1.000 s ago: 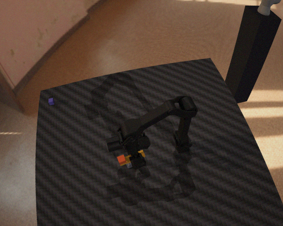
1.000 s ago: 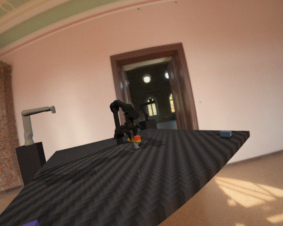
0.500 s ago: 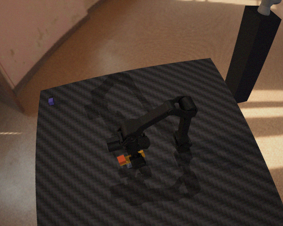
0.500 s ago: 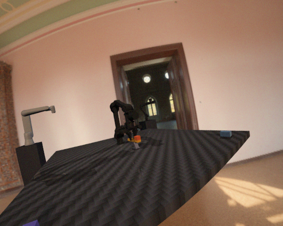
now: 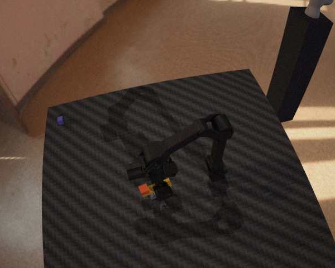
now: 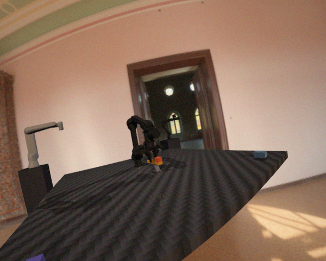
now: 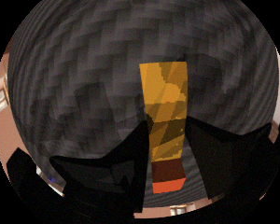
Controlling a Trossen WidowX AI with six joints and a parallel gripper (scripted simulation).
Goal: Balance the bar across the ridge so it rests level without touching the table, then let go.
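The ridge is 30 mm ahead of my gripper tip and 20 mm below it. From my gripper tip the other things lie so: small purple cube 520 mm to the right, 480 mm ahead, 50 mm below; then bar 40 mm ahead, 10 mm to the left, 10 mm above; then blue-grey block 480 mm to the left, 480 mm ahead, 50 mm below.
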